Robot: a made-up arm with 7 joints. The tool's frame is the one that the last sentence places.
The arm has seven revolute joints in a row. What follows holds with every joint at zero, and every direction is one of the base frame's.
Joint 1 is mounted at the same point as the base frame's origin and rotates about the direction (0.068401, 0.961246, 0.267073).
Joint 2 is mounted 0.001 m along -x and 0.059 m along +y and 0.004 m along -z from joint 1 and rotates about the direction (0.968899, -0.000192, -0.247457).
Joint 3 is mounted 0.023 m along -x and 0.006 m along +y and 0.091 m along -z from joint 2 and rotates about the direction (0.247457, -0.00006, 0.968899).
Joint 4 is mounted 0.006 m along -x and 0.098 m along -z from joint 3 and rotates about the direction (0.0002, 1, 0.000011).
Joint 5 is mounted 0.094 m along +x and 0.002 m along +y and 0.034 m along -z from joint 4 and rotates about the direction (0.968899, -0.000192, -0.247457).
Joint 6 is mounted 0.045 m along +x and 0.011 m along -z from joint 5 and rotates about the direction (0.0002, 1, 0.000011).
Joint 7 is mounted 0.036 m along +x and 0.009 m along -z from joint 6 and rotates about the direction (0.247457, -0.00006, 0.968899).
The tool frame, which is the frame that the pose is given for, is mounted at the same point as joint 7; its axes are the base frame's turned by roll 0, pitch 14.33 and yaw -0.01 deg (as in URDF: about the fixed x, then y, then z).
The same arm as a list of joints. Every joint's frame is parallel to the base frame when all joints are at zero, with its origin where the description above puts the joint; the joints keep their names.
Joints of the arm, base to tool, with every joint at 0 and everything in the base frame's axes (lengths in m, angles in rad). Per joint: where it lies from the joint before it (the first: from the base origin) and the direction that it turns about. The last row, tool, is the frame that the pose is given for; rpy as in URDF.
joint 1: origin 0 0 0 axis 0.068403 0.961235 0.26711
joint 2: origin -0.001 0.059 -0.004 axis 0.968889 -0.0002 -0.247497
joint 3: origin -0.023 0.006 -0.091 axis 0.247497 -0.0001 0.968889
joint 4: origin -0.006 0 -0.098 axis 0.0002 1 0
joint 5: origin 0.094 0.002 -0.034 axis 0.968889 -0.0002 -0.247497
joint 6: origin 0.045 0 -0.011 axis 0.0002 1 0
joint 7: origin 0.036 0 -0.009 axis 0.247497 -0.0001 0.968889
tool: origin 0 0 0 rpy 0 0.2501 -0.0002

